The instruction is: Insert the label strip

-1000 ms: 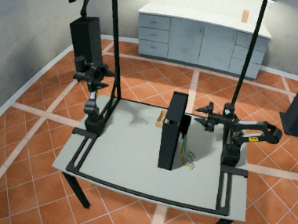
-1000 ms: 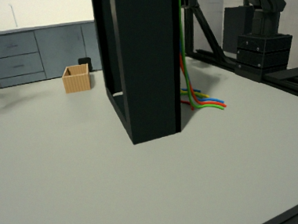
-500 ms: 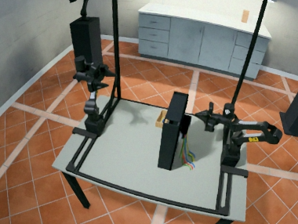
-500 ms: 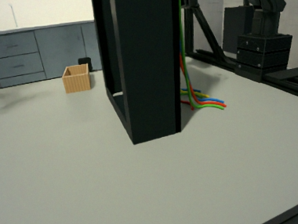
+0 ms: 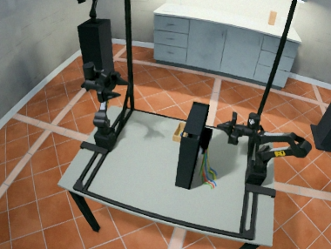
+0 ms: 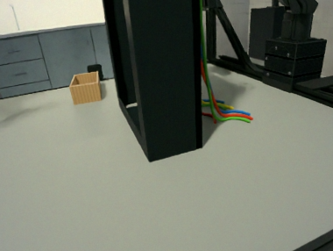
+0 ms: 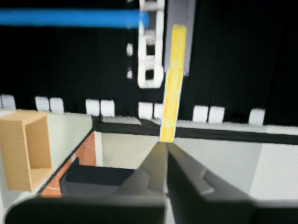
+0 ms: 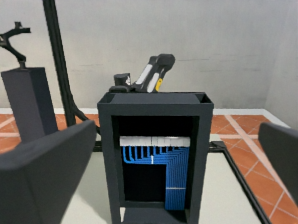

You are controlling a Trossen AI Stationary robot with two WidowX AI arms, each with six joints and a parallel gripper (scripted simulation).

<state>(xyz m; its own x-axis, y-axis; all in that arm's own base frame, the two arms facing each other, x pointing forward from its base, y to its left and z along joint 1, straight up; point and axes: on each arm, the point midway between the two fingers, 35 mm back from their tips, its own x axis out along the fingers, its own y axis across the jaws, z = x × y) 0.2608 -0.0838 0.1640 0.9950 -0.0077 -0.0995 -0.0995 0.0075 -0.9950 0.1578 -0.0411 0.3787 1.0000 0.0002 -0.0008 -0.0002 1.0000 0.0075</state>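
The yellow label strip lies 5 cm to the right of my left hand and 3 cm ahead of it. From my left hand the other things lie so: small box 27 cm below, 24 cm to the right, 14 cm behind.
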